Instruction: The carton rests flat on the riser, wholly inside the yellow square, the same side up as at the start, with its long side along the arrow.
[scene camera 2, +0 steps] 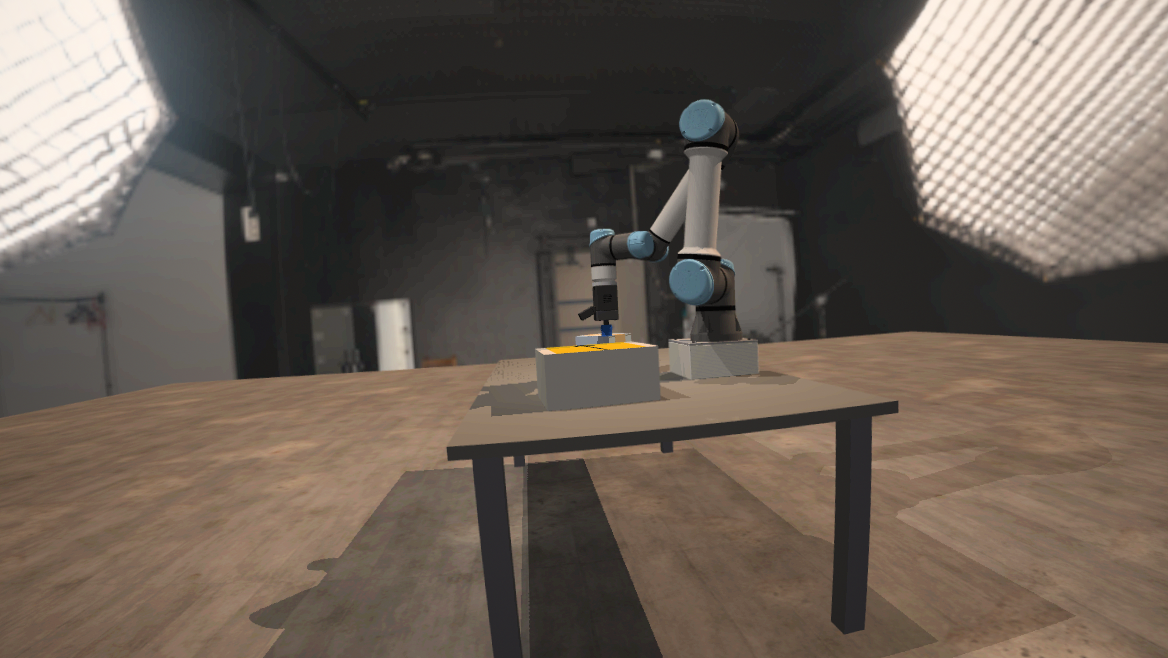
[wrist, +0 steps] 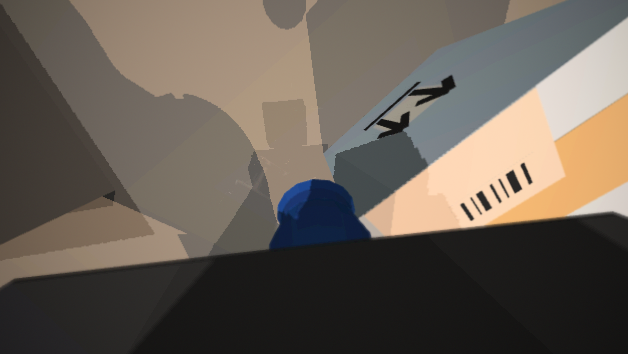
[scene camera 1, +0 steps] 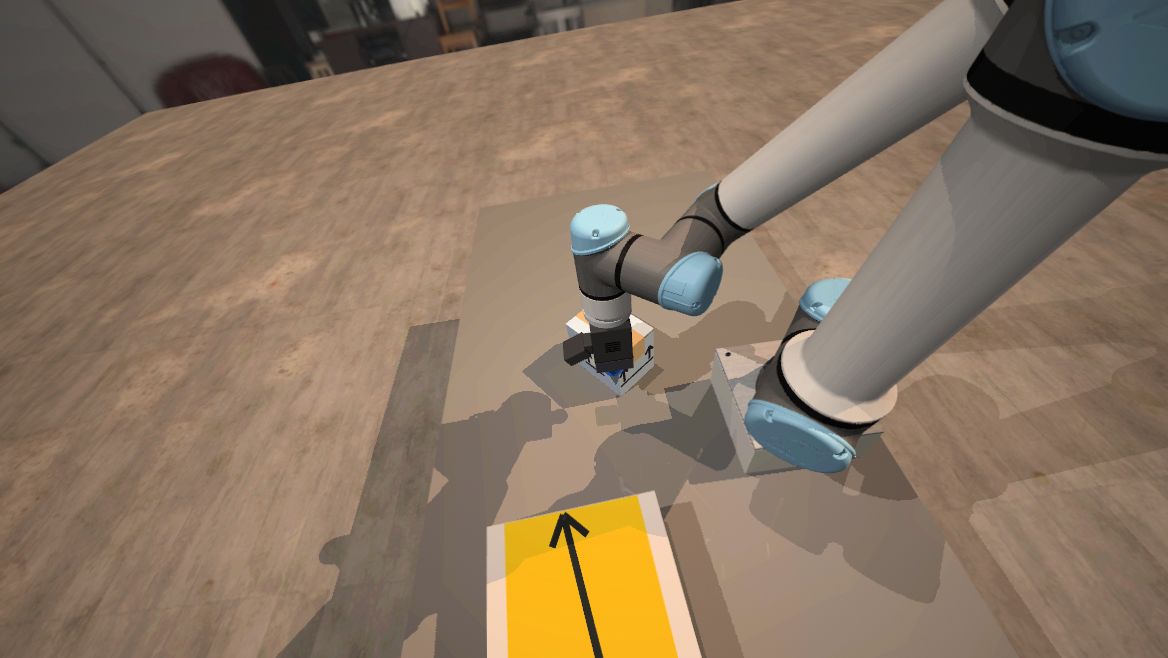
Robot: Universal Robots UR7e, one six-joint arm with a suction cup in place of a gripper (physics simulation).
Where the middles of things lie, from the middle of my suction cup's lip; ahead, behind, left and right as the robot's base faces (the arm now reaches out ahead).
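There's a riser (scene camera 1: 602,573) that's 330 mm to the left of my suction cup, 90 mm ahead of it and 80 mm below it. The carton (scene camera 1: 642,334) is 80 mm below my suction cup too, and 110 mm to the right of it. Going by their middles, the carton is the nearest to my suction cup of the things named here.
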